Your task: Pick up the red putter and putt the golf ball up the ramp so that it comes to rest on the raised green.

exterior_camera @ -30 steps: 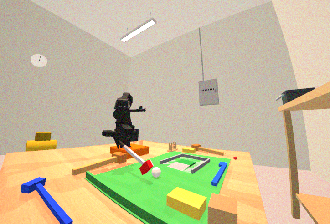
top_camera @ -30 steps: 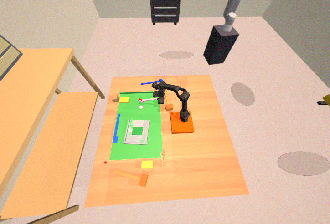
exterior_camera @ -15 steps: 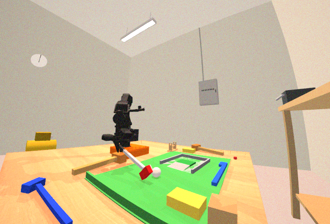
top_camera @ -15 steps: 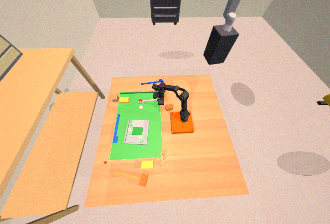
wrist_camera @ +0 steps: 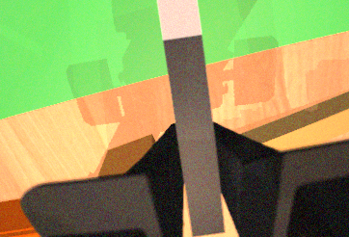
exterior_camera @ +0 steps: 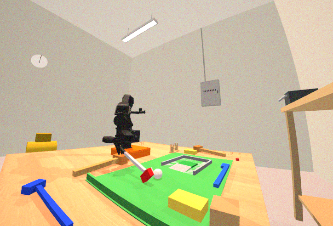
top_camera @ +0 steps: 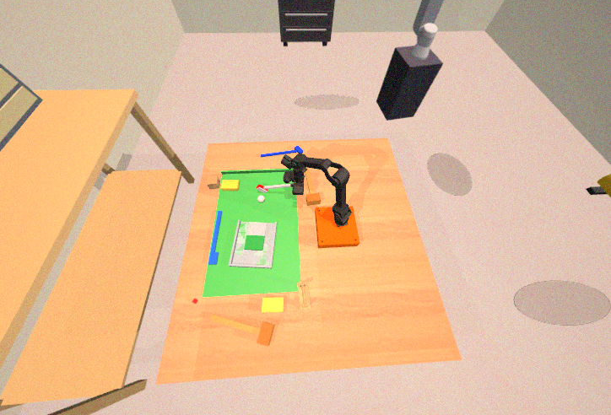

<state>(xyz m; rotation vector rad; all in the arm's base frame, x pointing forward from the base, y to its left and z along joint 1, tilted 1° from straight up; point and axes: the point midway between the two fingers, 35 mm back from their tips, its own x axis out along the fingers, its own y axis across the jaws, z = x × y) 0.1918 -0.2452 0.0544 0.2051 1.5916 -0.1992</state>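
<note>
The red putter is 120 mm ahead of my gripper tip, 30 mm to the right of it and 10 mm below it. Round my gripper tip: blue putter 50 mm ahead, 330 mm to the right, 60 mm below; then wooden block 510 mm ahead, 160 mm to the right, 50 mm below; then white golf ball 230 mm ahead, 50 mm below.
</note>
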